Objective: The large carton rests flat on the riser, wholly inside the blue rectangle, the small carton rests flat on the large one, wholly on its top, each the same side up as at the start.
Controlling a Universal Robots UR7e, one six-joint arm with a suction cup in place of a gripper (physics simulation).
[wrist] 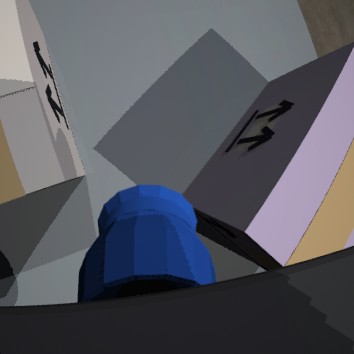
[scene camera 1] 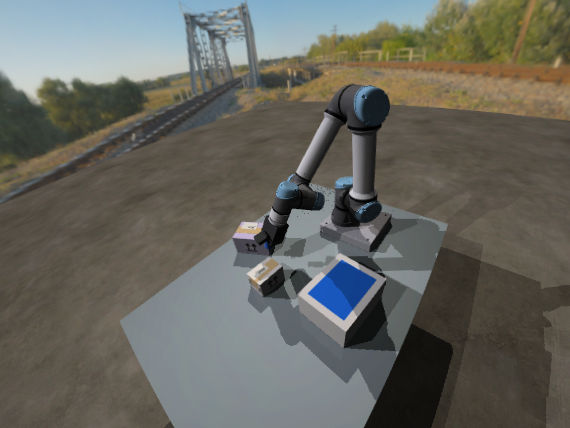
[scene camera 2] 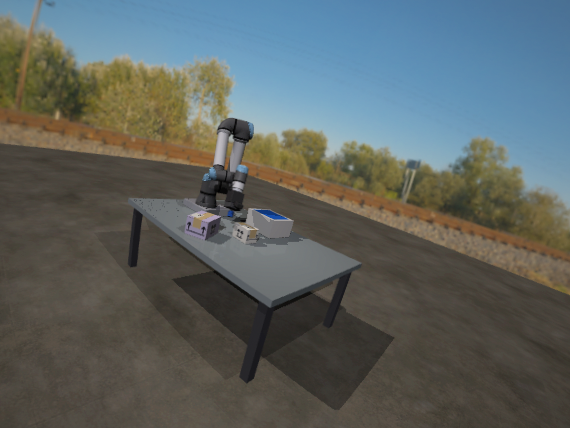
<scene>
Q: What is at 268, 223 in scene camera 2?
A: A riser.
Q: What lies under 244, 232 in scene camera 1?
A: A large carton.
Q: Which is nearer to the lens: the riser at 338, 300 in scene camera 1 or the small carton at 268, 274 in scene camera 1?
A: The riser.
</scene>
